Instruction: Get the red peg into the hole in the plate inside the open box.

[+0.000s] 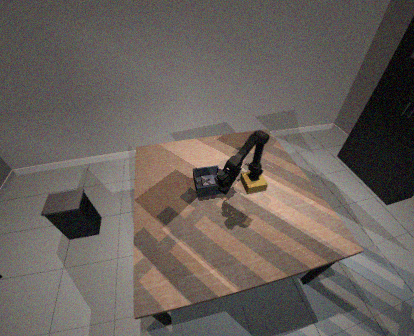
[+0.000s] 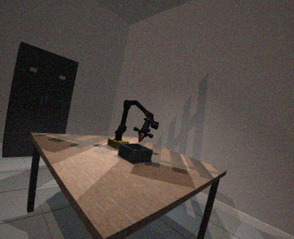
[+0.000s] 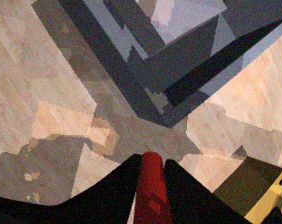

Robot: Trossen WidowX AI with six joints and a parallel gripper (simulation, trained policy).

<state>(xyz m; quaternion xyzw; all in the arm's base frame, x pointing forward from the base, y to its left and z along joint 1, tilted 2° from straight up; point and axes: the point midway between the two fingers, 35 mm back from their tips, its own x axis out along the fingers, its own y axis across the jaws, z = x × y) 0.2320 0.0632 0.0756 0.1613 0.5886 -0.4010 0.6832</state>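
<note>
The plate lies 9 cm ahead of my gripper tip, 13 cm to the right of it and 7 cm below it. Also, from my gripper tip: dark blue-grey box (9 cm ahead, 13 cm to the right, 9 cm below); red peg (1 cm to the left, 3 cm above).
</note>
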